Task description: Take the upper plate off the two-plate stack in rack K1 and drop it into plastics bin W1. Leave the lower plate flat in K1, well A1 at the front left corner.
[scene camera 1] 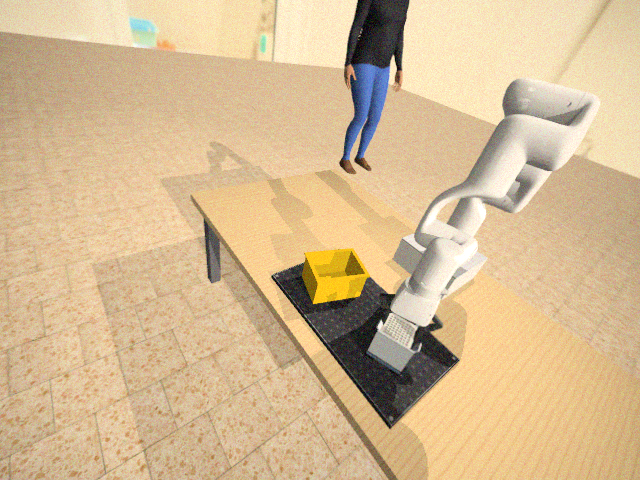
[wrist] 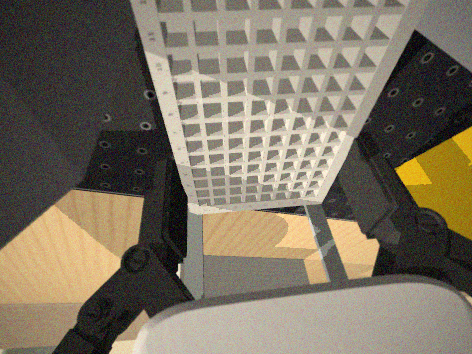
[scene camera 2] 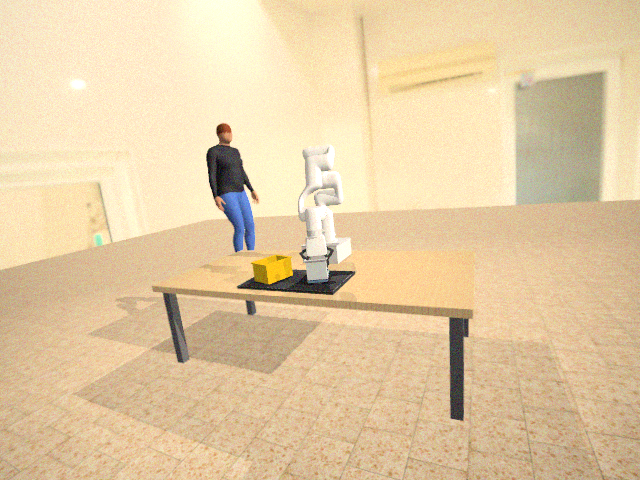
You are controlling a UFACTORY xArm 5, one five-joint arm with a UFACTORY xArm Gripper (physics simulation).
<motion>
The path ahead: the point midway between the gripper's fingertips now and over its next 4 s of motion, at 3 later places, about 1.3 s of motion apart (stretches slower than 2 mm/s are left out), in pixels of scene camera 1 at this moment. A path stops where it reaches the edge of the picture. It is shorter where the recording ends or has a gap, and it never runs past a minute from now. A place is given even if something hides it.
My gripper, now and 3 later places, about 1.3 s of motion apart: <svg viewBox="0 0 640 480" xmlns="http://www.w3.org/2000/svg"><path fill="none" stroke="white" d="M399 329L404 319L409 311L390 286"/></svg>
</motion>
